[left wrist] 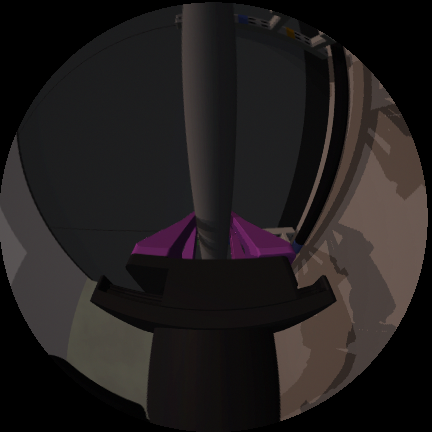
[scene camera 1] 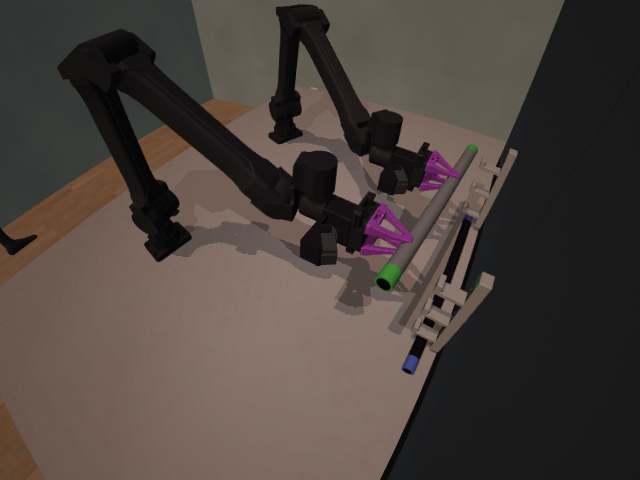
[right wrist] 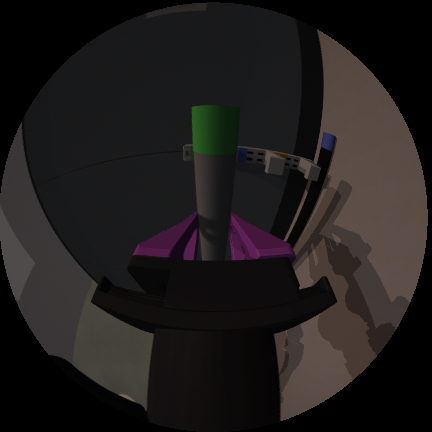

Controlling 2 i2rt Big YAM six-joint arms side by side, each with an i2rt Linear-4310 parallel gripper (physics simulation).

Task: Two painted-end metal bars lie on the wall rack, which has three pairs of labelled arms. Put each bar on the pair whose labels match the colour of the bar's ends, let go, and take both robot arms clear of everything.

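Frame: origin at the left arm's base, x down, y left, z ahead, level; millimetres.
Seen in the pictures: left gripper, fingertip midpoint: (left wrist: 212, 216) (scene camera 1: 456, 182); right gripper, fingertip midpoint: (scene camera 1: 409, 246) (right wrist: 213, 217); left arm's base, origin of the base link: (scene camera 1: 285, 136); right arm's base, origin of the base link: (scene camera 1: 168, 242).
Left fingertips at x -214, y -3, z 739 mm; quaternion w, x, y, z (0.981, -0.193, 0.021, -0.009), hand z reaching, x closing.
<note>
Pixels of each thing's middle, then the offset from my left fingertips to it. "pt": a spot on its surface instead. Level surfaces: height alone.
- grey bar with green ends, body centre: (left wrist: 210, 129) (right wrist: 212, 282) (scene camera 1: 442, 197) dx -3, dy -78, dz +12 mm
- wall rack, body centre: (right wrist: 262, 158) (scene camera 1: 443, 313) dx +73, dy -237, dz +165 mm
- black bar with blue ends, body centre: (left wrist: 336, 139) (scene camera 1: 446, 278) (right wrist: 291, 239) dx +201, dy -71, dz +98 mm
- orange label, surface spot: (right wrist: 283, 156) pt dx +120, dy -238, dz +183 mm
- blue label, surface spot: (right wrist: 242, 155) pt dx +44, dy -230, dz +180 mm
- rack's far upright, surface spot: (scene camera 1: 497, 186) pt dx +46, dy +145, dz +51 mm
- pale table top, its level: dx +214 mm
A grey bar with green ends (scene camera 1: 429, 217) (left wrist: 210, 125) (right wrist: 215, 180) is held level in front of the wall rack (scene camera 1: 465, 308) (right wrist: 275, 165), apart from it and higher than the dark bar. My left gripper (scene camera 1: 450, 180) (left wrist: 212, 216) is shut on its far part. My right gripper (scene camera 1: 405, 245) (right wrist: 213, 217) is shut on it near the close green end. A black bar with blue ends (scene camera 1: 457, 253) (left wrist: 341, 110) (right wrist: 328, 141) rests on the rack's lowest arms, beside the orange label (right wrist: 283, 156). The blue label (right wrist: 242, 155) sits higher; the green label is mostly hidden behind the held bar.
The rack's far upright (scene camera 1: 497, 186) stands near the far green end. The dark wall (scene camera 1: 568, 258) is behind the rack. The pale table top (scene camera 1: 232, 361) lies below, with shadows of the arms and bar. A dark object (scene camera 1: 18, 242) shows at the left edge.
</note>
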